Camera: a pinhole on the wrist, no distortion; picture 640 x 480 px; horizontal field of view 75.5 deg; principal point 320.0 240.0 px. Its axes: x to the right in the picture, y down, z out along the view. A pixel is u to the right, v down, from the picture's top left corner.
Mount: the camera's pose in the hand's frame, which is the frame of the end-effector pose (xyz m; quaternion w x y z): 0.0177 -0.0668 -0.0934 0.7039 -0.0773 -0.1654 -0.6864
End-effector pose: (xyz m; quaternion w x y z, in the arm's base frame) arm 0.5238 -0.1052 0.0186 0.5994 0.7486 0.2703 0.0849
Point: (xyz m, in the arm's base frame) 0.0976 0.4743 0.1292
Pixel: behind the camera
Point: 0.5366 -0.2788 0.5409
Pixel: outside the picture
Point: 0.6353 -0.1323 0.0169
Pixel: 230.2 435.7
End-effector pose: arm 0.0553 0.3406 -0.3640 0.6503 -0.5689 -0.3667 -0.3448
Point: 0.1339 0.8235 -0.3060
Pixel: 349.4 333.2
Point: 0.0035 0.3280 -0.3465
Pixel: 404.3 162.4
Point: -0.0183 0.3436 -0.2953
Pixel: 617.4 317.9
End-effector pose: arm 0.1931 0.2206 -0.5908 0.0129 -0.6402 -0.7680 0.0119
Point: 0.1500 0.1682 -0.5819
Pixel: 387.4 17.6
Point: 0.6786 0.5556 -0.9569
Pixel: 19.3 450.7
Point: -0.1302 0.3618 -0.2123
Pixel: behind the camera
